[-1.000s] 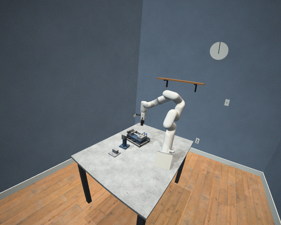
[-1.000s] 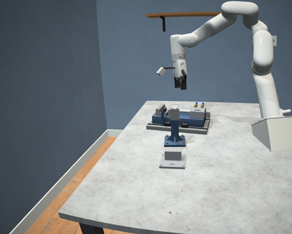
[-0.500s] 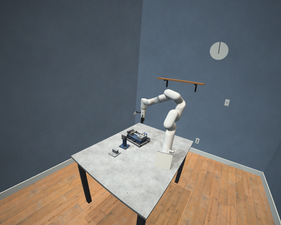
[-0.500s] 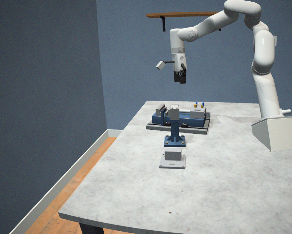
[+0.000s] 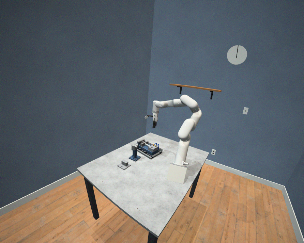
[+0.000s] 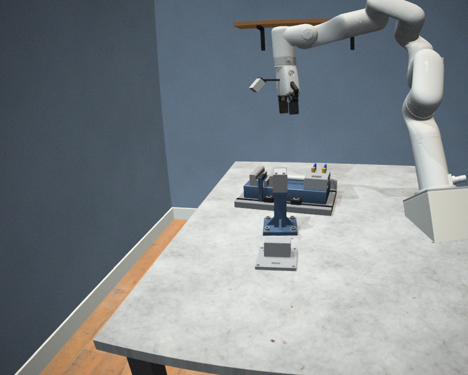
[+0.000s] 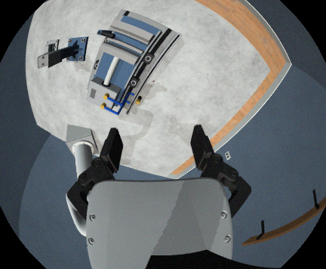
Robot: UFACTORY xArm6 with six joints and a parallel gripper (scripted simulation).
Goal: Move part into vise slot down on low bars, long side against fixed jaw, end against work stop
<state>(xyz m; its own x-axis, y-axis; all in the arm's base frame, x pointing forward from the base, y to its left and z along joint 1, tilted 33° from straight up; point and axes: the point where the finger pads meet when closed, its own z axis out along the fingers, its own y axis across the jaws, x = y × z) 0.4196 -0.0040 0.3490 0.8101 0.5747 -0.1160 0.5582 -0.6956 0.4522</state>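
My hand is 80 mm past the part, 470 mm to the right of it and 240 mm above it. The rest, counted from my hand: fixed jaw 80 mm ahead, 130 mm to the left, 190 mm below; then cylinder rod 40 mm behind, 130 mm to the left, 190 mm below; then work stop 50 mm ahead, 180 mm to the left, 180 mm below.
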